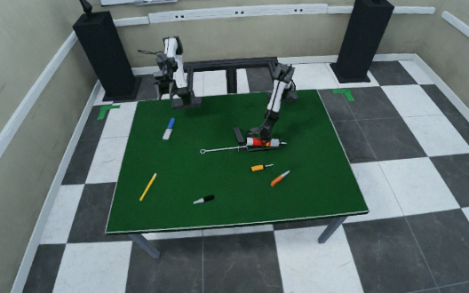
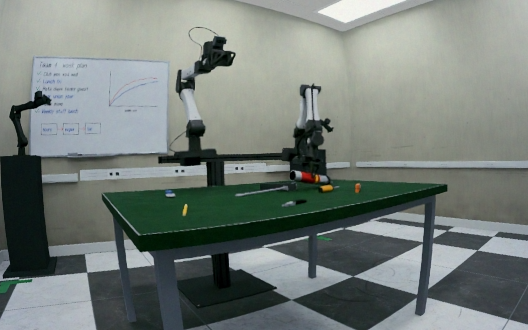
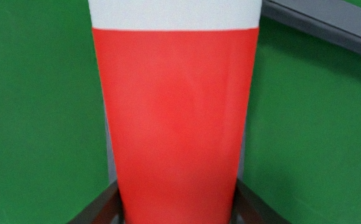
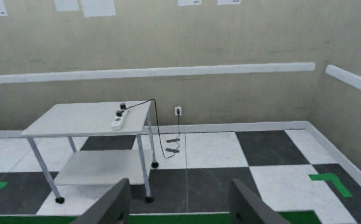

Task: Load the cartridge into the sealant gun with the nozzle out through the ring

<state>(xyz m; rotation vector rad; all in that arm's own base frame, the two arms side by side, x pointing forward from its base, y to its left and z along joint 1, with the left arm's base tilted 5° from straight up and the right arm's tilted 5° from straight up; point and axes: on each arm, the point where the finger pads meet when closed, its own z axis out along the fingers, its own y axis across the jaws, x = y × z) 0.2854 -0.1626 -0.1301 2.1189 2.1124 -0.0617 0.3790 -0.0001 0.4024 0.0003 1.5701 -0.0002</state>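
Observation:
Right now the white cartridge is 2 cm to the left of my left hand and 1 cm below it. From my left hand the other things lie so: thumb plate 1 cm ahead, 16 cm to the right, 4 cm below; then yellow screwdriver 17 cm ahead, 2 cm to the right, 5 cm below; then plunger rod 26 cm to the right, 5 cm below.

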